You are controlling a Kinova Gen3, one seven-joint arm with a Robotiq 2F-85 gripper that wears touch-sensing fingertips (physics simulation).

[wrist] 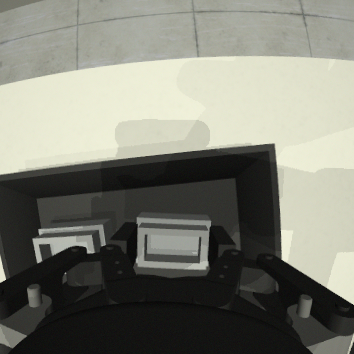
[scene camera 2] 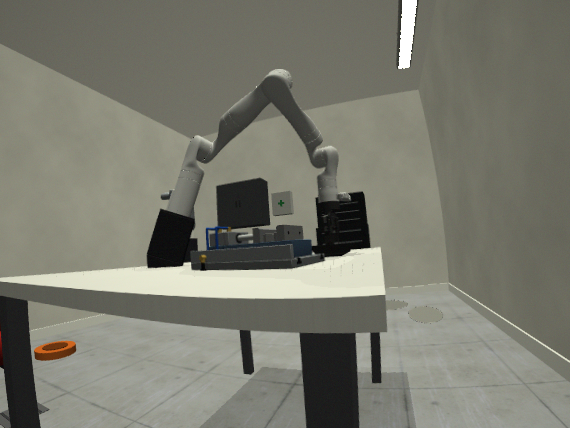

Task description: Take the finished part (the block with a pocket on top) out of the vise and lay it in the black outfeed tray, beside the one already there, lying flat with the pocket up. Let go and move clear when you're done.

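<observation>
The finished part (wrist: 173, 242), a light grey block with a rectangular pocket facing up, is between the fingertips in the wrist view. My gripper (wrist: 172, 240) (scene camera 2: 330, 242) is shut on it, over the inside of the black outfeed tray (wrist: 278, 200). Whether the block touches the tray floor I cannot tell. The other finished part (wrist: 70, 237) lies in the tray to the left, apart from the held one, partly hidden by a gripper linkage. The vise (scene camera 2: 264, 236) stands on its base left of the gripper in the scene view.
A dark multi-level rack (scene camera 2: 357, 220) stands behind the gripper in the scene view. The vise's grey base plate (scene camera 2: 242, 256) sits on the white table (scene camera 2: 250, 285), with a blue frame (scene camera 2: 208, 239) at its left end. The tray walls rise around both parts.
</observation>
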